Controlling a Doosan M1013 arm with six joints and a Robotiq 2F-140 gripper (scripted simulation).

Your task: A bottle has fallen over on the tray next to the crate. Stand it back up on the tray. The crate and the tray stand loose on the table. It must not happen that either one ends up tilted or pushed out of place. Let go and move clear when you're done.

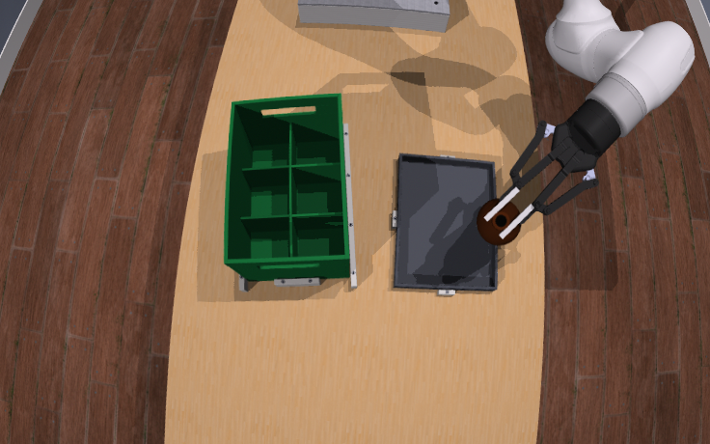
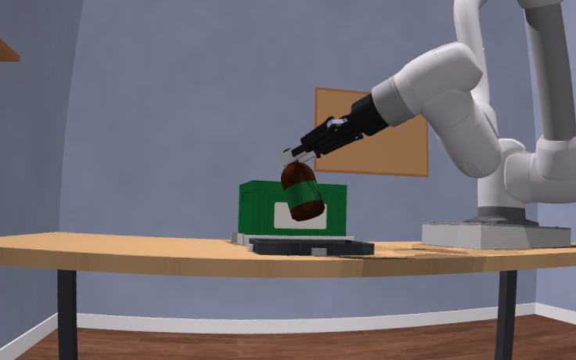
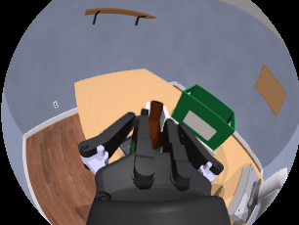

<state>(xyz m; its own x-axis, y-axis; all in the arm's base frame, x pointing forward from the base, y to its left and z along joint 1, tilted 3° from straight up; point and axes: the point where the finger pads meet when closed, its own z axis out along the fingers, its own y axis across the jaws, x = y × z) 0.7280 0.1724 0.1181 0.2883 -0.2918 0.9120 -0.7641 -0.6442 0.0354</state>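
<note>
Right now my hand is 60 mm above the brown bottle. Round my hand: dark tray (200 mm below, 50 mm to the right, 40 mm behind); then green crate (330 mm to the right, 130 mm below, 70 mm behind).
</note>
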